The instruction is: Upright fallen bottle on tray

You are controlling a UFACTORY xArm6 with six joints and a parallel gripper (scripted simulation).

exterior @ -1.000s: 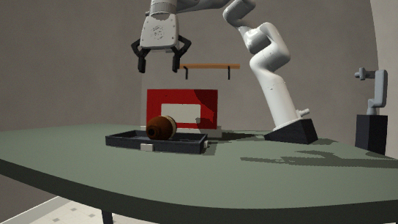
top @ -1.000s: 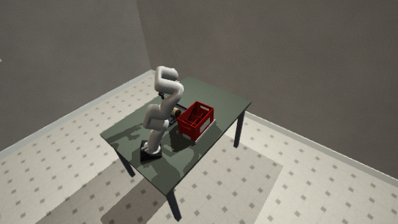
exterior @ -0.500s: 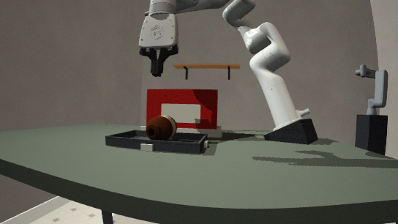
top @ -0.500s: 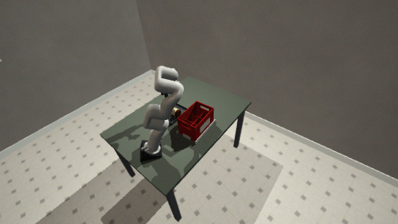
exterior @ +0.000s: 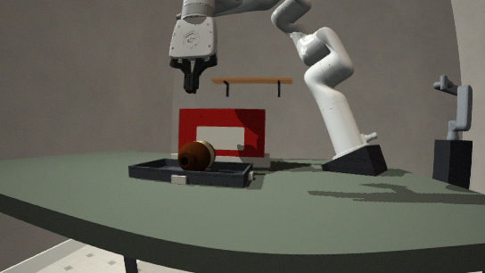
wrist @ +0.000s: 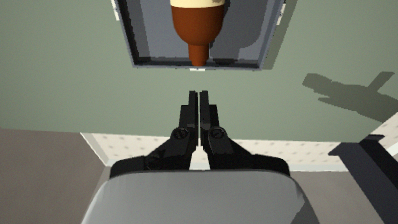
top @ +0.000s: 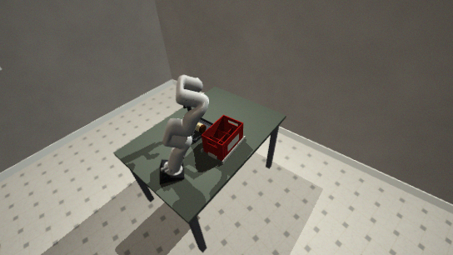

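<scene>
The brown bottle lies 16 cm below my hand, 5 cm to the right of it and 1 cm ahead of it. From my hand the other things lie so: dark tray: 19 cm below, 5 cm to the right; crate: 34 cm to the right, 12 cm below, 1 cm ahead.
</scene>
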